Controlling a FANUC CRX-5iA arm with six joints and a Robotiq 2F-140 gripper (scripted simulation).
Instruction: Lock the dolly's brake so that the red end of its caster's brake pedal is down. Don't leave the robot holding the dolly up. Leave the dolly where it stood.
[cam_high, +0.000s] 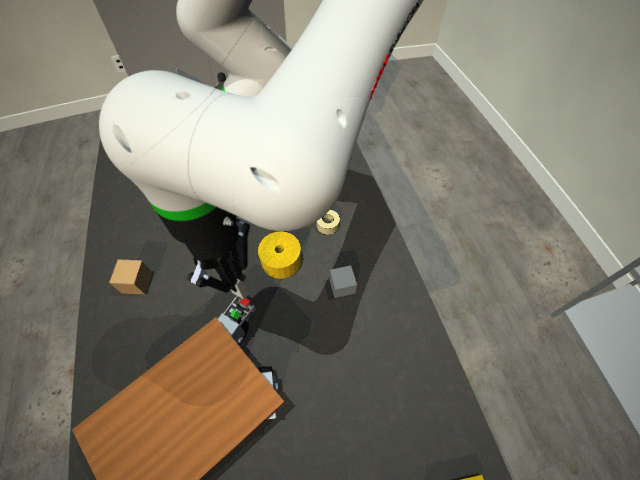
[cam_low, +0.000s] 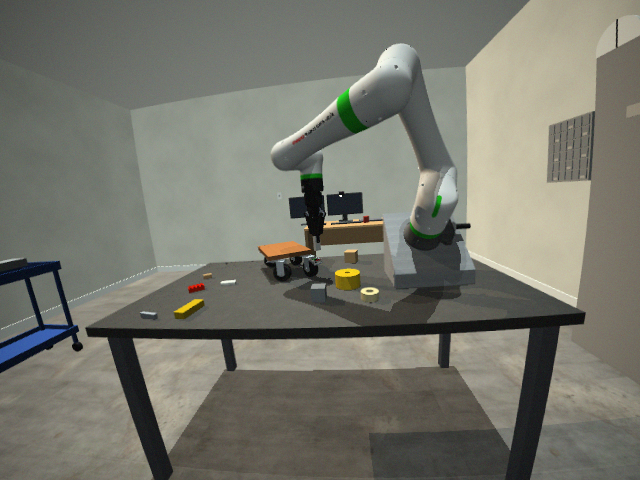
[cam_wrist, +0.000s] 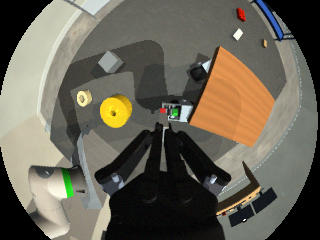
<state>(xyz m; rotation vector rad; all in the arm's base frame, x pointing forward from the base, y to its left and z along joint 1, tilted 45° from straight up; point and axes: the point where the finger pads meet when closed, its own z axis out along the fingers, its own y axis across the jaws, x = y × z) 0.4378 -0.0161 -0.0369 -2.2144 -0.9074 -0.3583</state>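
Right now my hand is 10 mm short of the brake pedal, 10 mm to the left of it and 80 mm above it. The rest, counted from my hand: tan cube 160 mm behind, 260 mm to the right, 130 mm below; grey cube 20 mm behind, 220 mm to the left, 140 mm below; yellow cylinder 120 mm behind, 100 mm to the left, 140 mm below.
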